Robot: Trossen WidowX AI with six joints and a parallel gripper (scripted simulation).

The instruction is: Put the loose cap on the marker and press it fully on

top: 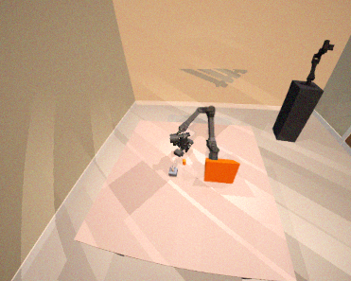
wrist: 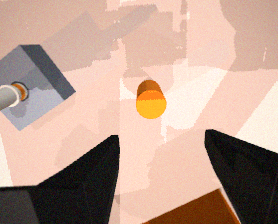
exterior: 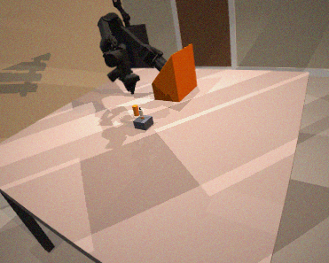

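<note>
My gripper tip is now 90 mm above the orange cap. From my gripper tip the other things lie so: holder block: 70 mm ahead, 110 mm to the left, 100 mm below.
</note>
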